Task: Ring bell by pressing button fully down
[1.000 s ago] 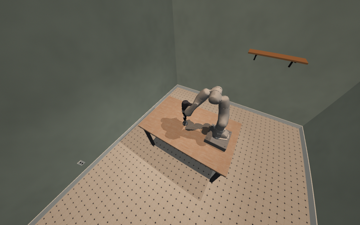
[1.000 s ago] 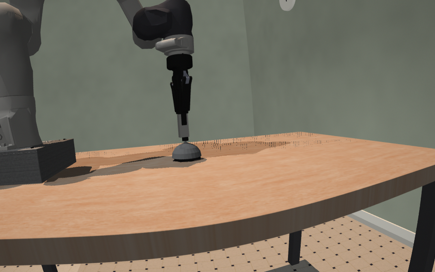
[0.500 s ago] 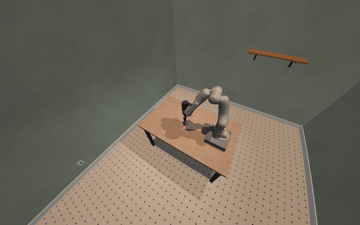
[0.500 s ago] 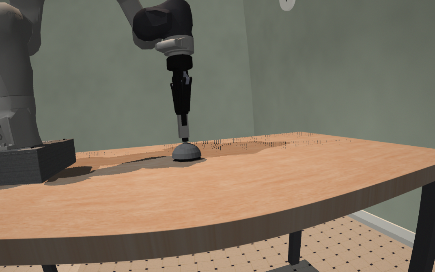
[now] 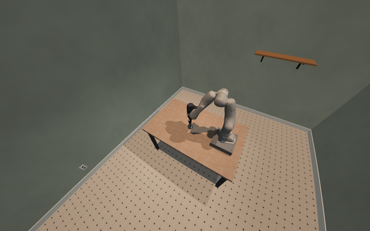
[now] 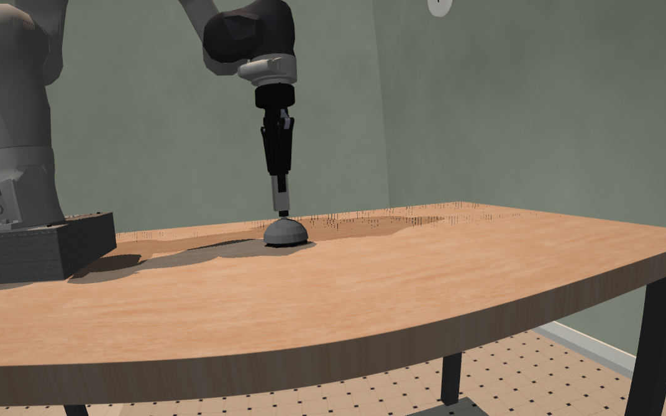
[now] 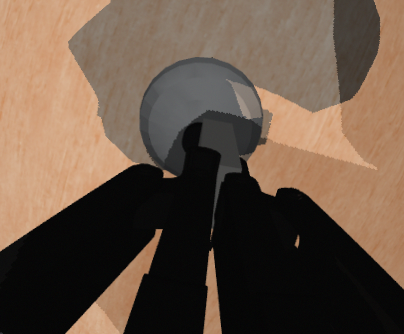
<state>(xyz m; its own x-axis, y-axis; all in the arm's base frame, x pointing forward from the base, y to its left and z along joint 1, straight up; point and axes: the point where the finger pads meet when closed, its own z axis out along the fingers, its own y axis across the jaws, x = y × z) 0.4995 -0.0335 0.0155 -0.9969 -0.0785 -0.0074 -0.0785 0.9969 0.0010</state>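
My gripper is now 10 mm to the left of the button and 40 mm above it. Round my hand: bell 10 mm to the right, 60 mm below.
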